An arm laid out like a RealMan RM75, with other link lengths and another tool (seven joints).
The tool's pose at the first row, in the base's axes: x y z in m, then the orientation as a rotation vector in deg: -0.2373 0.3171 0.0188 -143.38 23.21 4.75
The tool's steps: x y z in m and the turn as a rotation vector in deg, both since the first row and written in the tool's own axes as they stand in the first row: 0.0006 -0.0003 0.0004 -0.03 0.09 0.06; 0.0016 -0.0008 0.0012 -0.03 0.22 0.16; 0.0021 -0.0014 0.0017 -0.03 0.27 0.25; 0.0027 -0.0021 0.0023 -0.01 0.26 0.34; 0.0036 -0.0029 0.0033 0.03 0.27 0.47; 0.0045 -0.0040 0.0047 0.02 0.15 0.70; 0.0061 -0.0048 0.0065 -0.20 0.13 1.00; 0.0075 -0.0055 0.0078 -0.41 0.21 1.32; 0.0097 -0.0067 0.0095 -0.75 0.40 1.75; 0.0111 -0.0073 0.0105 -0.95 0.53 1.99; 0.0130 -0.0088 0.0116 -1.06 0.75 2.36; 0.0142 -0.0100 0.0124 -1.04 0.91 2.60
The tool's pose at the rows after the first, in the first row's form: -0.2366 0.3174 0.0185 -143.41 23.32 4.67; -0.2355 0.3180 0.0180 -143.41 23.50 4.55; -0.2348 0.3186 0.0179 -143.40 23.64 4.52; -0.2340 0.3193 0.0177 -143.36 23.74 4.56; -0.2329 0.3203 0.0172 -143.30 23.91 4.59; -0.2316 0.3217 0.0165 -143.25 24.15 4.84; -0.2298 0.3229 0.0152 -143.41 24.53 5.03; -0.2282 0.3238 0.0143 -143.56 24.98 5.10; -0.2257 0.3251 0.0133 -143.84 25.62 5.11; -0.2242 0.3258 0.0126 -144.00 25.98 5.09; -0.2219 0.3271 0.0122 -144.06 26.55 4.99; -0.2203 0.3281 0.0120 -144.02 26.91 4.88
